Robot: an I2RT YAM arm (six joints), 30 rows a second.
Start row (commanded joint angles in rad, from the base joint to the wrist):
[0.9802 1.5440 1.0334 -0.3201 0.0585 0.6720]
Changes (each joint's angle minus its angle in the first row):
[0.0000 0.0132 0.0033 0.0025 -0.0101 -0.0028]
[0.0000 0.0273 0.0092 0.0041 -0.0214 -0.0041]
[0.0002 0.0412 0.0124 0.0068 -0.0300 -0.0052]
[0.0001 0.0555 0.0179 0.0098 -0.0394 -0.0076]
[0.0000 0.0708 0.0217 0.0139 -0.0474 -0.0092]
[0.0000 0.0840 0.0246 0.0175 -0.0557 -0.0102]
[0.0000 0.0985 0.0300 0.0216 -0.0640 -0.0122]
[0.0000 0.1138 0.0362 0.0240 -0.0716 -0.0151]
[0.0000 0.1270 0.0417 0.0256 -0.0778 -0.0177]
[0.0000 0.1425 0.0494 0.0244 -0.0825 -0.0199]
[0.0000 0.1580 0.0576 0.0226 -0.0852 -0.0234]
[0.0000 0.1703 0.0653 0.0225 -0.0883 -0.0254]
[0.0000 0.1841 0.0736 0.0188 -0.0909 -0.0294]
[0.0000 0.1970 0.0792 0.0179 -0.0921 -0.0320]
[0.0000 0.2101 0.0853 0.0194 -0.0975 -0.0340]
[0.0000 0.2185 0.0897 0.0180 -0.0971 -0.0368]
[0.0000 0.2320 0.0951 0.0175 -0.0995 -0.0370]
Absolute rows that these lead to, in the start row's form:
[0.9802 1.5572 1.0367 -0.3176 0.0484 0.6692]
[0.9802 1.5713 1.0426 -0.3160 0.0371 0.6679]
[0.9804 1.5852 1.0458 -0.3133 0.0285 0.6668]
[0.9803 1.5995 1.0513 -0.3103 0.0191 0.6644]
[0.9802 1.6148 1.0551 -0.3062 0.0111 0.6628]
[0.9802 1.6280 1.0580 -0.3026 0.0028 0.6618]
[0.9802 1.6425 1.0634 -0.2985 -0.0055 0.6598]
[0.9802 1.6578 1.0696 -0.2961 -0.0131 0.6569]
[0.9802 1.6710 1.0751 -0.2945 -0.0193 0.6543]
[0.9802 1.6865 1.0828 -0.2957 -0.0240 0.6521]
[0.9802 1.7020 1.0910 -0.2975 -0.0267 0.6486]
[0.9802 1.7143 1.0987 -0.2976 -0.0298 0.6466]
[0.9802 1.7281 1.1070 -0.3013 -0.0324 0.6426]
[0.9802 1.7410 1.1126 -0.3022 -0.0336 0.6400]
[0.9802 1.7541 1.1187 -0.3007 -0.0390 0.6380]
[0.9802 1.7625 1.1231 -0.3021 -0.0386 0.6352]
[0.9802 1.7760 1.1285 -0.3026 -0.0410 0.6350]

